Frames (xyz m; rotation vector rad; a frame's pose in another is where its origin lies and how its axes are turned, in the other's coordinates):
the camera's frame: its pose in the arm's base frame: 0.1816 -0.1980 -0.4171 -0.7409 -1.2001 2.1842
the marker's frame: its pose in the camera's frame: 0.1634 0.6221 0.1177 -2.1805 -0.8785 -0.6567
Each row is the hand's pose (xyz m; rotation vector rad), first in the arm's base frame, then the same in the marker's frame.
Working: the arm's base frame: its pose in the marker's frame: -0.3479 0.5339 -0.8270 0.2008 -2.9585 -0.2091

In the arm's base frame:
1: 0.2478 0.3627 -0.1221 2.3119 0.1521 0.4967
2: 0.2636 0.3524 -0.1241 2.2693 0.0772 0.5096
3: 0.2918 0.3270 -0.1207 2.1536 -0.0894 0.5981
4: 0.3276 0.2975 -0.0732 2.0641 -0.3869 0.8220
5: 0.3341 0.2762 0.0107 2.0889 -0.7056 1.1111
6: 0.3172 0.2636 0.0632 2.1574 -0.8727 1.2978
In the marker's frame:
1: -0.6124 0.8381 -0.6142 -0.2654 -1.3600 2.7222
2: -0.6263 0.8255 -0.6113 -0.2954 -1.4496 2.7319
3: -0.6513 0.7969 -0.6140 0.4244 1.5728 -2.5917
4: -0.6911 0.7688 -0.6591 0.6860 1.4895 -2.3190
5: -0.7097 0.7577 -0.7432 0.9479 1.1750 -2.1265
6: -0.7009 0.7545 -0.7990 1.0784 0.9170 -2.0603

